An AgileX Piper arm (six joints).
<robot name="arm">
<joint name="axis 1" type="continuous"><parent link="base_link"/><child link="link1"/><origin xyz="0 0 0.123" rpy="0 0 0"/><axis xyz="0 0 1"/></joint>
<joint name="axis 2" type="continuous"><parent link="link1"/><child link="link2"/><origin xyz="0 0 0" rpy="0 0 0"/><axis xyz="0 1 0"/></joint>
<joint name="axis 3" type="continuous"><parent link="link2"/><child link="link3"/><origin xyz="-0.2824 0 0.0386" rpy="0 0 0"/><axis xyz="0 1 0"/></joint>
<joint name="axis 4" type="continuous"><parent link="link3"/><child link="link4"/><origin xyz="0.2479 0 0.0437" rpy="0 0 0"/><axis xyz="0.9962 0 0.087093"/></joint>
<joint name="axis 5" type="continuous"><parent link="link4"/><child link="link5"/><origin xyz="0 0 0" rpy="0 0 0"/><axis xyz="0 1 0"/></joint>
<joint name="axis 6" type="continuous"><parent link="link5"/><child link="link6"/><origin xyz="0.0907 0 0.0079" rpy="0 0 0"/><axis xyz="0.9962 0 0.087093"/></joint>
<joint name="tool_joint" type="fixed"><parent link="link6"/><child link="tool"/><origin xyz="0 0 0" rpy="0 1.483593 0"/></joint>
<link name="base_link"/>
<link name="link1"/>
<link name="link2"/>
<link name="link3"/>
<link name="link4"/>
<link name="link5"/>
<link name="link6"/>
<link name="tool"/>
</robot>
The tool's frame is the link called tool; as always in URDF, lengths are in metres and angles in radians. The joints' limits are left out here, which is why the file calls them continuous.
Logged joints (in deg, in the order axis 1, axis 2, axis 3, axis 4, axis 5, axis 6), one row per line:
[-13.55 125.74 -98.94 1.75 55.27 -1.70]
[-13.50 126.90 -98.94 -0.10 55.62 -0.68]
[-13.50 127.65 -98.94 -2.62 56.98 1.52]
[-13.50 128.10 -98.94 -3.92 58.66 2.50]
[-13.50 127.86 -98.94 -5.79 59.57 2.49]
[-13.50 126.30 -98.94 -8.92 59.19 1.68]
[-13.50 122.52 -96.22 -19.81 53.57 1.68]
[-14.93 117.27 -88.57 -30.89 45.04 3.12]
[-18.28 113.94 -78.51 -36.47 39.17 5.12]
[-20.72 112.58 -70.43 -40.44 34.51 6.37]
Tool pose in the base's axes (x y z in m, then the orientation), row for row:
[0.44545 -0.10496 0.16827 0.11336 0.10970 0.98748 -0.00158]
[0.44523 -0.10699 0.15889 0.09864 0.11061 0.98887 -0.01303]
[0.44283 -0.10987 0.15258 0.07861 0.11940 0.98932 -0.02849]
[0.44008 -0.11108 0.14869 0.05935 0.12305 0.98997 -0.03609]
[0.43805 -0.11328 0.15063 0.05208 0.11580 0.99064 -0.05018]
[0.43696 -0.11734 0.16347 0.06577 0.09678 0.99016 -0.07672]
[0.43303 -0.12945 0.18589 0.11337 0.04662 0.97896 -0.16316]
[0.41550 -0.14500 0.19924 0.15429 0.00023 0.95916 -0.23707]
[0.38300 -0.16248 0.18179 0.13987 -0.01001 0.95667 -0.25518]
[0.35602 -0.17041 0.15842 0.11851 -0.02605 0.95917 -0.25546]
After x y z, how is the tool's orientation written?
As a quaternion, w x y z.
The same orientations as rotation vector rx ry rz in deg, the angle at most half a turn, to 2 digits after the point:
[18.44 165.96 -0.27]
[18.75 167.62 -2.21]
[20.48 169.68 -4.89]
[21.35 171.76 -6.26]
[20.18 172.63 -8.74]
[16.73 171.13 -13.26]
[7.84 164.53 -27.42]
[0.04 157.51 -38.93]
[-1.66 158.37 -42.24]
[-4.37 160.73 -42.81]

